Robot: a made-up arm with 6 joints.
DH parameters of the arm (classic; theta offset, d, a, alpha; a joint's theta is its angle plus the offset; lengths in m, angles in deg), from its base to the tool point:
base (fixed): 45 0 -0.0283 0
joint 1: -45 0.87 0.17 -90
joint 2: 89.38 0 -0.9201 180
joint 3: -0.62 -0.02 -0.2 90
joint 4: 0 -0.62 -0.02 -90
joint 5: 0 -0.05 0.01 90
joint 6: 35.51 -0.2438 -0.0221 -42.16
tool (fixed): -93.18 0.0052 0 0
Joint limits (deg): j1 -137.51..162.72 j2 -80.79..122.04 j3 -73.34..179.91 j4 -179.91..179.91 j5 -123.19..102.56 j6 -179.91..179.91
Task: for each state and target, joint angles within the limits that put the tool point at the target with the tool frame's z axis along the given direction. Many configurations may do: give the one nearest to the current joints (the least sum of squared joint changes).
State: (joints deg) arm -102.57 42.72 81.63 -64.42 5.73 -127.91
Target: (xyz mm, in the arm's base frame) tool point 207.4 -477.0 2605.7 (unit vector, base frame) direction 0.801 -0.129 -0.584
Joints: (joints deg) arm -59.71 24.43 97.26 -44.52 23.90 -123.86
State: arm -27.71 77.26 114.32 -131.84 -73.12 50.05
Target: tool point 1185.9 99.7 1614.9 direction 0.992 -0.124 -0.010
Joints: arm 2.44 89.68 135.26 -150.25 -93.59 36.39
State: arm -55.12 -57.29 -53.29 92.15 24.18 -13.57
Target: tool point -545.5 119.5 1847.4 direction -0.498 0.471 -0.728
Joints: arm -5.80 -80.04 -10.42 113.50 18.07 17.78
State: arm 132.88 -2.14 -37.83 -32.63 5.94 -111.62
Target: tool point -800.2 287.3 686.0 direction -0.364 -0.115 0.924
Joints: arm 149.42 45.69 -54.78 -54.82 -29.42 -145.68
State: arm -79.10 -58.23 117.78 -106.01 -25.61 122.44
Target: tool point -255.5 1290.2 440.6 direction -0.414 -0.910 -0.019
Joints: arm -78.32 -75.04 134.31 -113.62 -8.29 120.68
